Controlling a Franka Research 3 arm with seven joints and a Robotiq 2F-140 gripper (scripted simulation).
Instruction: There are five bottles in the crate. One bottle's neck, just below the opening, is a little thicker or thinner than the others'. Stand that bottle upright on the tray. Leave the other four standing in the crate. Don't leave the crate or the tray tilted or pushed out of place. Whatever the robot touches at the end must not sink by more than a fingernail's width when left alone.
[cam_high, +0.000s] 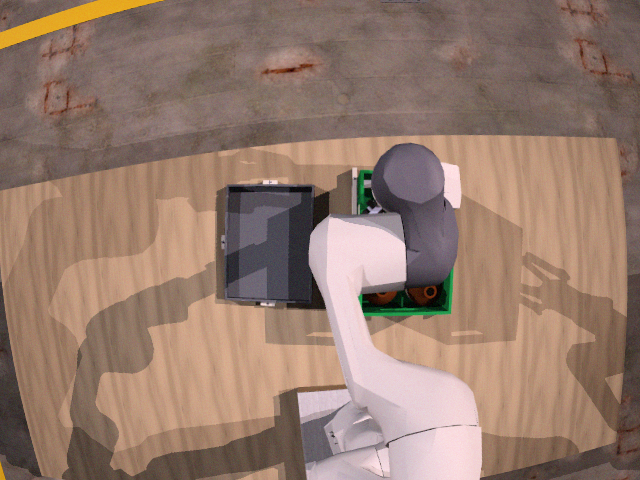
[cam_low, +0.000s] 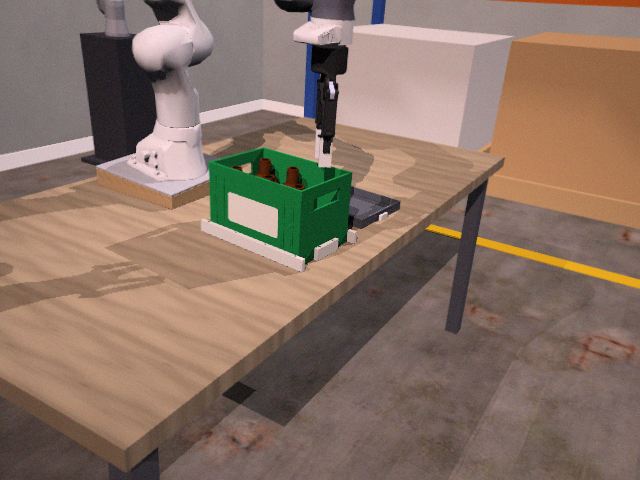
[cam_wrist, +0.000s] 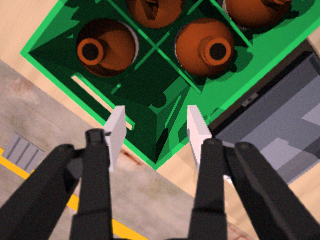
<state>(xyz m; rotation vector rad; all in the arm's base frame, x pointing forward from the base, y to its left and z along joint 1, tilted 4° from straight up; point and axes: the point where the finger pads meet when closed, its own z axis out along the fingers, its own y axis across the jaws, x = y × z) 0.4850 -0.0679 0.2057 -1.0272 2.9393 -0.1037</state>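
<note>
Right now my hand is 14 cm above the brown bottle, 9 cm to the left of it and 1 cm past it. The rest, counted from my hand: dark grey tray (25 cm to the left, 22 cm below, 6 cm behind); then green crate (14 cm below, 9 cm behind, 3 cm to the right).
</note>
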